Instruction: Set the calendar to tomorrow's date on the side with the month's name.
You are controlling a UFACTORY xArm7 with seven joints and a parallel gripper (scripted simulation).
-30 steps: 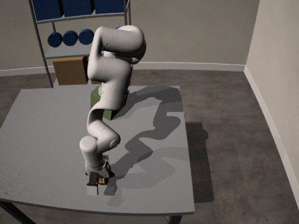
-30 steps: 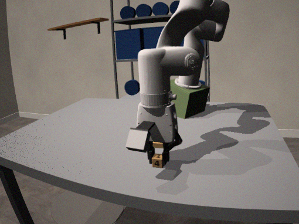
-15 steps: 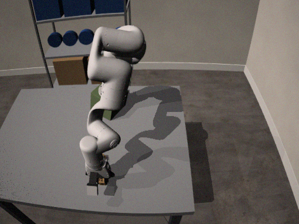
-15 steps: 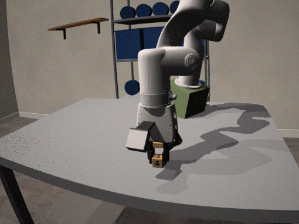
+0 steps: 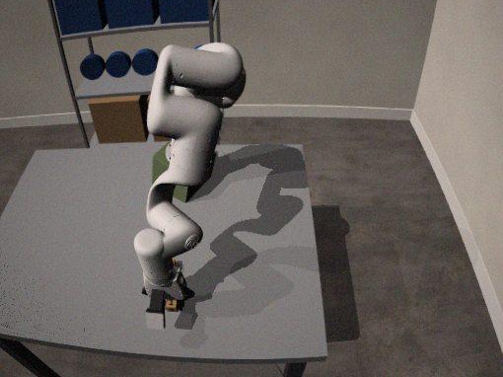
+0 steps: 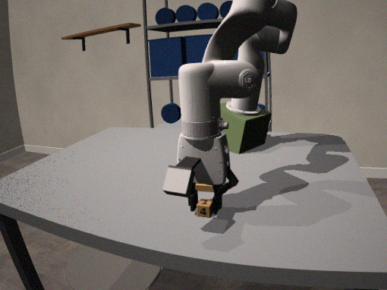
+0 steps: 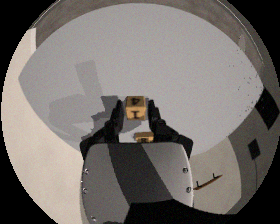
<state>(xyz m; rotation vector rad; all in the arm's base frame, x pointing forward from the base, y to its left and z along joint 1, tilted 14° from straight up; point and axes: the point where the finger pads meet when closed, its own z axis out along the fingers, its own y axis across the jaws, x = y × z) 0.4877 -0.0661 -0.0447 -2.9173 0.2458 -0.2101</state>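
My gripper is now 2 cm above the cube. From my hand the other things lie so: wooden calendar tray (13 cm behind, 2 cm below, 1 cm to the right).
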